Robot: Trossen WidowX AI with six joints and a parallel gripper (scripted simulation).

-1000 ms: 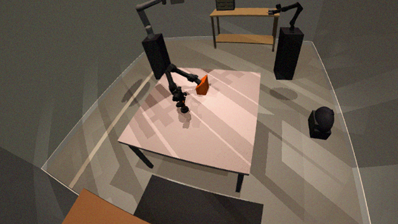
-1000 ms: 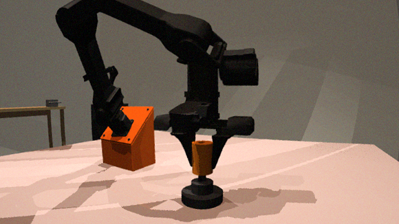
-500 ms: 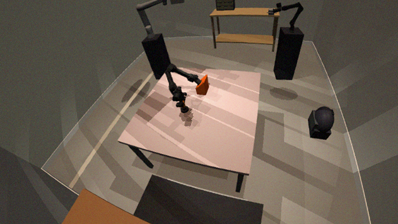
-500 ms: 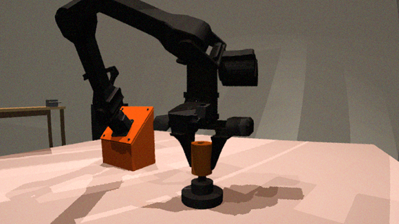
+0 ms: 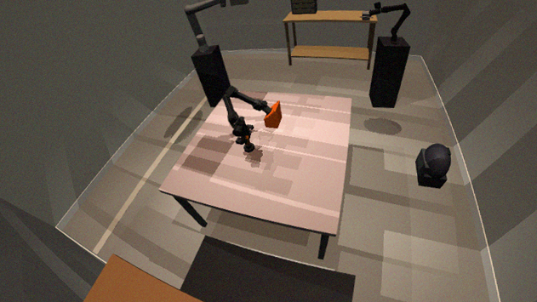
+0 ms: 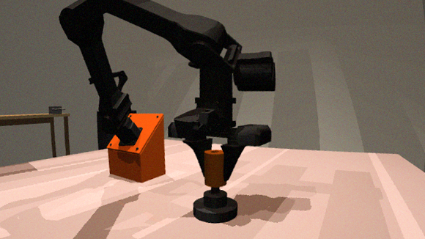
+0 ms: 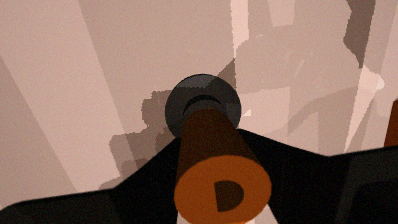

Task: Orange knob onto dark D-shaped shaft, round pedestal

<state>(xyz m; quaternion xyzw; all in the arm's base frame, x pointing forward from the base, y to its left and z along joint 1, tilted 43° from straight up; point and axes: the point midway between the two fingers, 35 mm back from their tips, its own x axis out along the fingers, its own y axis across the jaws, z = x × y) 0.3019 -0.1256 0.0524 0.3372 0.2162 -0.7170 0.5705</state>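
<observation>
The orange knob is 2 cm above my gripper tip. Also, from my gripper tip: dark round pedestal (4 cm below).
</observation>
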